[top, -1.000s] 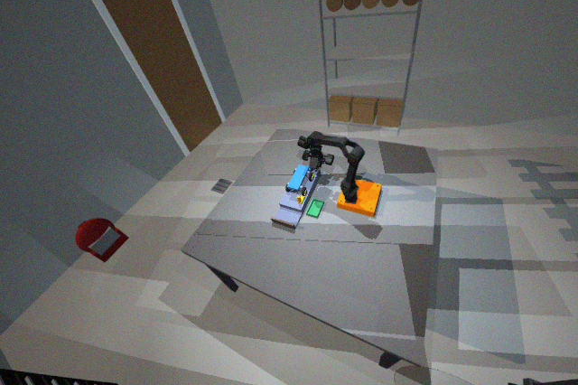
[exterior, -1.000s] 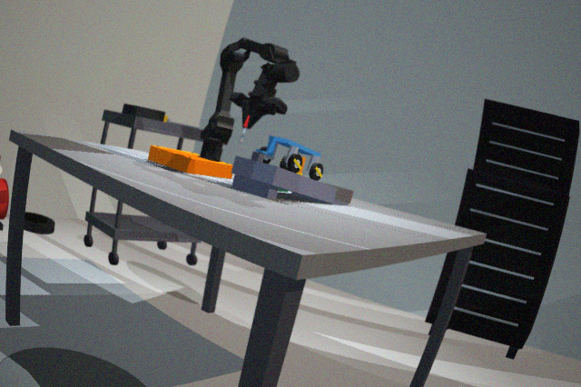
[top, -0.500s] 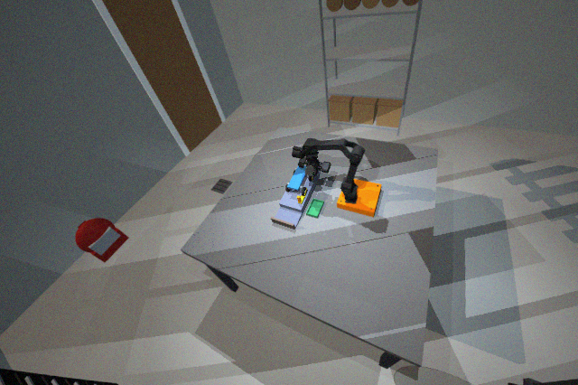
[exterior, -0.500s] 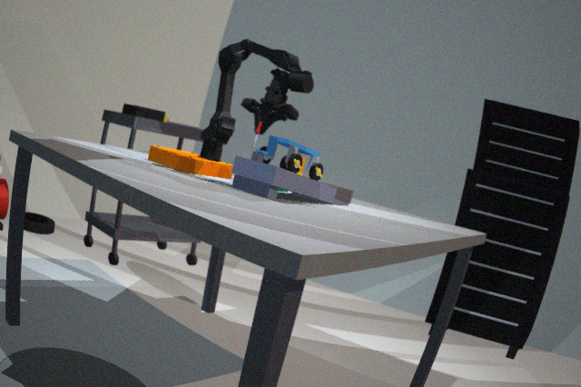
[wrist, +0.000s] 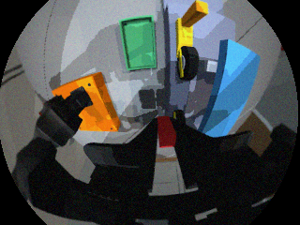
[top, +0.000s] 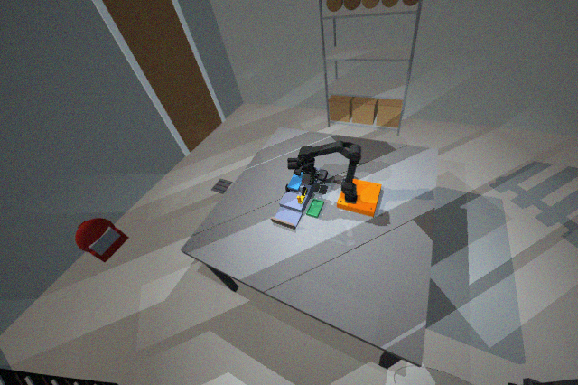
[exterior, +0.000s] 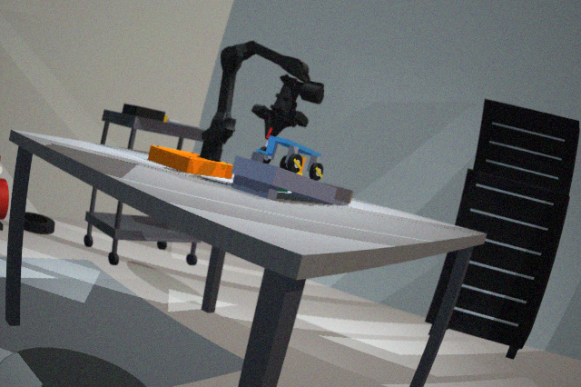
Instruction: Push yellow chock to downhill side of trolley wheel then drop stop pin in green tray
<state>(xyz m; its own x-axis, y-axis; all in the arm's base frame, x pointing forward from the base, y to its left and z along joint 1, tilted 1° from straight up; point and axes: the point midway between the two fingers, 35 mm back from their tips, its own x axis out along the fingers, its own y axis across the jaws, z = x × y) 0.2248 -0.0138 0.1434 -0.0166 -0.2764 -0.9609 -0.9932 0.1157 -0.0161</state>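
Right now my gripper tip is 2 cm past the green tray, 10 cm to the right of it and 16 cm above it. Round my gripper tip: red-headed stop pin right at my gripper tip; then yellow chock 6 cm ahead, 10 cm to the left, 7 cm below; then blue trolley 10 cm ahead, 1 cm to the right, 4 cm below.
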